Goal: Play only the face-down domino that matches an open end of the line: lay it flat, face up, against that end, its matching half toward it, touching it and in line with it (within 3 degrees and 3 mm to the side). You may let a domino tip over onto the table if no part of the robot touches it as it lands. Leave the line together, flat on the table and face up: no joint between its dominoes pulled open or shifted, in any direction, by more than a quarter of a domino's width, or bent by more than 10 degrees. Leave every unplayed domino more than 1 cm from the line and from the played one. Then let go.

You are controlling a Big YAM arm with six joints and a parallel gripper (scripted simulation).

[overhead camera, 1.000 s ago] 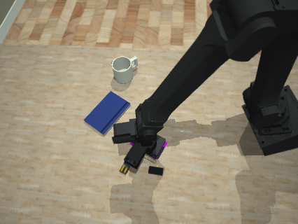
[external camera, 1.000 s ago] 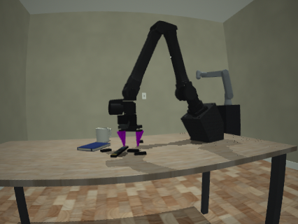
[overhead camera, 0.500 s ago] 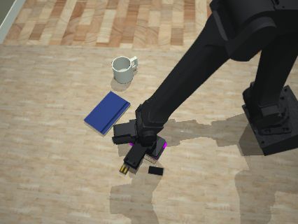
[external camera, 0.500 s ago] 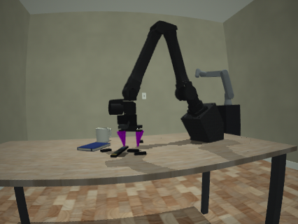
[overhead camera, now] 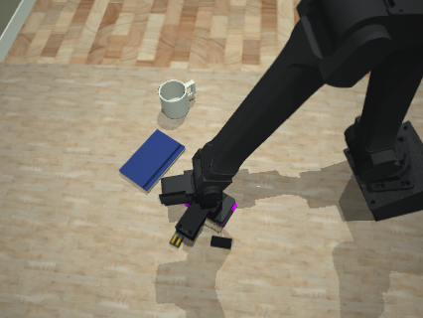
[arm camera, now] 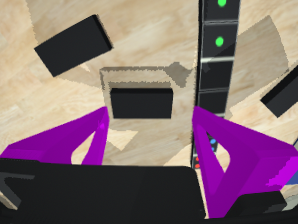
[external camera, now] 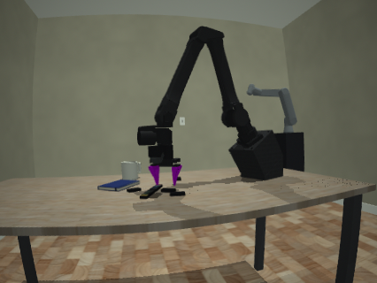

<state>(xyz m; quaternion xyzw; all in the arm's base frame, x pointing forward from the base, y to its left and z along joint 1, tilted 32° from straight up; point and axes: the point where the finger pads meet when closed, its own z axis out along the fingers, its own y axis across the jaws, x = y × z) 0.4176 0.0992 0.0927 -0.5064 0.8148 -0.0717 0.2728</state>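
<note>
The black domino is 30 mm below my hand and 10 mm behind it. Round my hand: white mug: 340 mm to the right, 160 mm ahead; then blue book: 190 mm ahead, 150 mm to the right, 30 mm below.
</note>
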